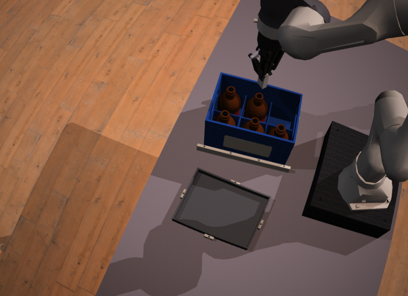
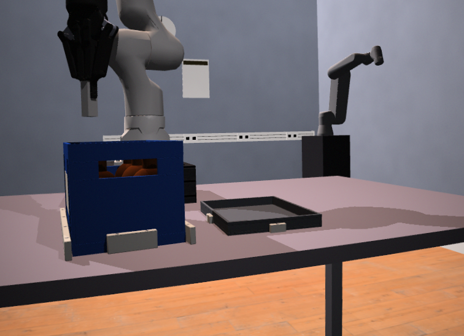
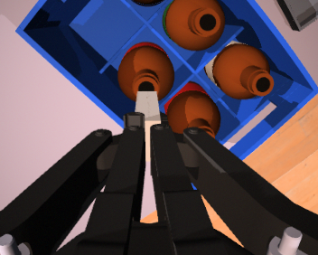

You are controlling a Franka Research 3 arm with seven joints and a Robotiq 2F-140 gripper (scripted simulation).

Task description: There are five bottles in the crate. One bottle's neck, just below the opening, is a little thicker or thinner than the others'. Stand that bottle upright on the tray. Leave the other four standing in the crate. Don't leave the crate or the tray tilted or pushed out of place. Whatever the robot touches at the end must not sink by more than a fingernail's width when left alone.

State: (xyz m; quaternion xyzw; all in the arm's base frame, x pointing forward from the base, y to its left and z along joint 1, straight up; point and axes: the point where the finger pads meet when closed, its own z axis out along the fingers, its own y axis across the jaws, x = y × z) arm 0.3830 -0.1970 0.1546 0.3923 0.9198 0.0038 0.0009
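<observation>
The crate lies 170 mm below my hand and 50 mm to the left of it. Also, from my hand: bottle 170 mm below, 90 mm to the left, 80 mm behind; dark tray 330 mm to the left, 240 mm below, 30 mm ahead.
</observation>
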